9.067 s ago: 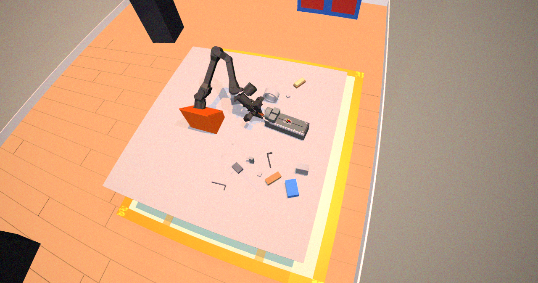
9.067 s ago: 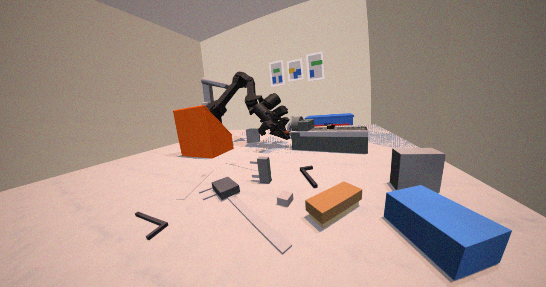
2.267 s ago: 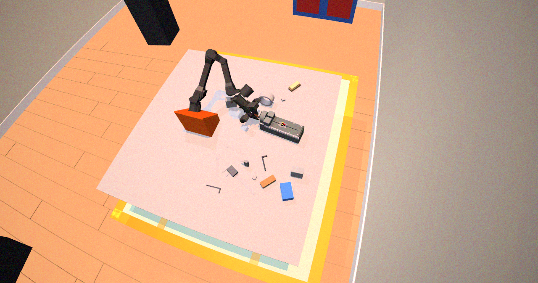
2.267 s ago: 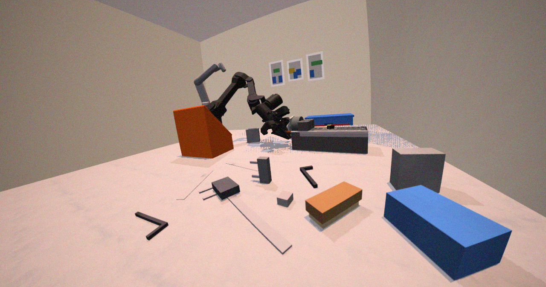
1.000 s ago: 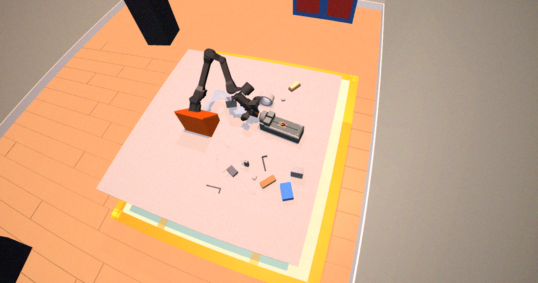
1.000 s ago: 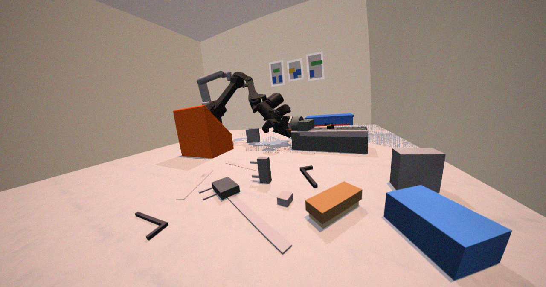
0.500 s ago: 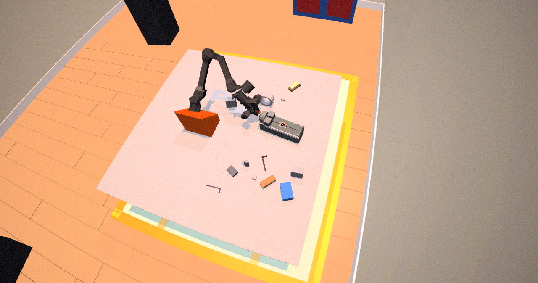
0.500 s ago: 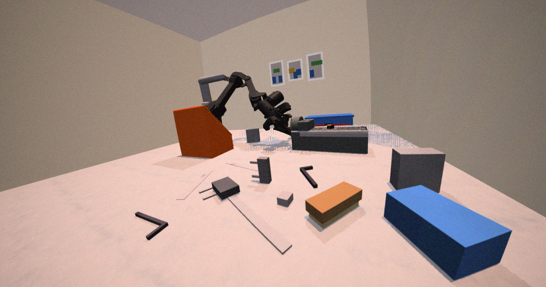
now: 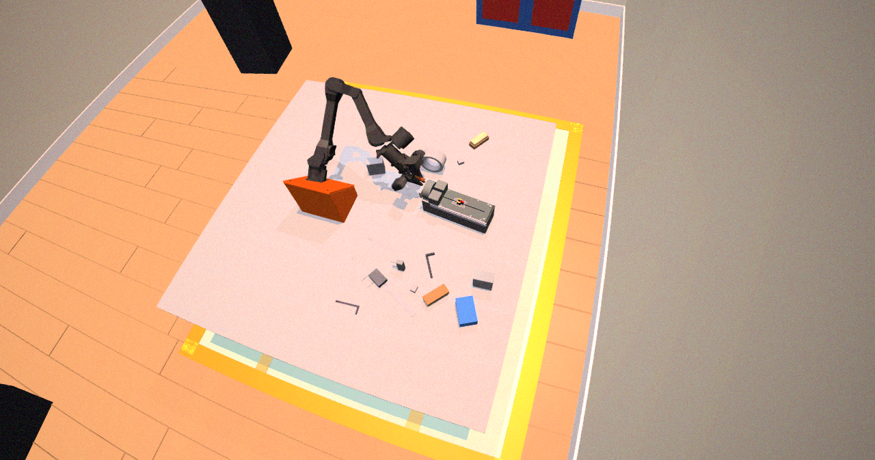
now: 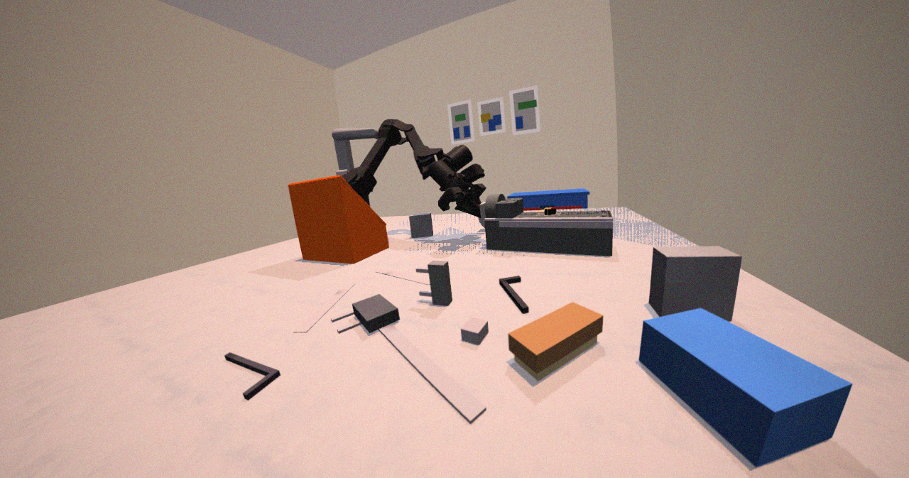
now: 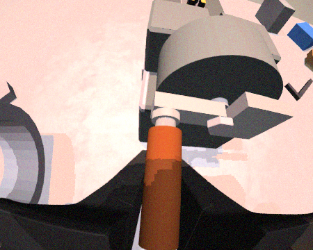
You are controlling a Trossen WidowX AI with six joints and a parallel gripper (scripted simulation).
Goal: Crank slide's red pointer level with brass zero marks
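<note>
Right now my gripper tip is 16 cm short of the red pointer, 8 cm to the left of it and 2 cm below it. The rest, counted from my gripper tip: crank handle: 2 cm behind, 3 cm above; blue block: 23 cm ahead, 46 cm to the right, 4 cm below.
</note>
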